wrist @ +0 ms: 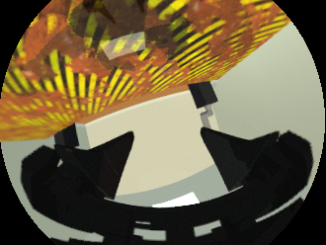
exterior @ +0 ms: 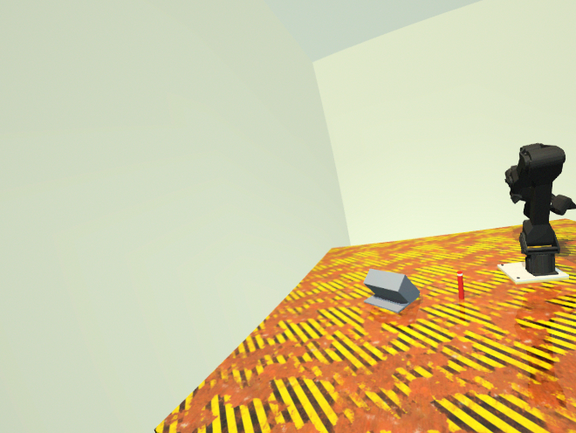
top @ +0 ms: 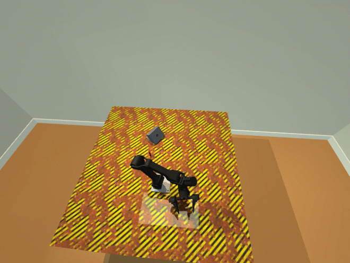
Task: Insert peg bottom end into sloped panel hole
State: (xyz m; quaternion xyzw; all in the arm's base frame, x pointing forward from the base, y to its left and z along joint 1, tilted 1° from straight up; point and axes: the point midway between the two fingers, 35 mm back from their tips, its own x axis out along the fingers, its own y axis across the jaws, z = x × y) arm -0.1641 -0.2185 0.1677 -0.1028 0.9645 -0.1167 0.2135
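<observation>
Right now my gripper tip is 440 mm short of the red peg, 350 mm to the right of it and 110 mm above it. Round my gripper tip: grey sloped panel (640 mm ahead, 340 mm to the left, 130 mm below).
</observation>
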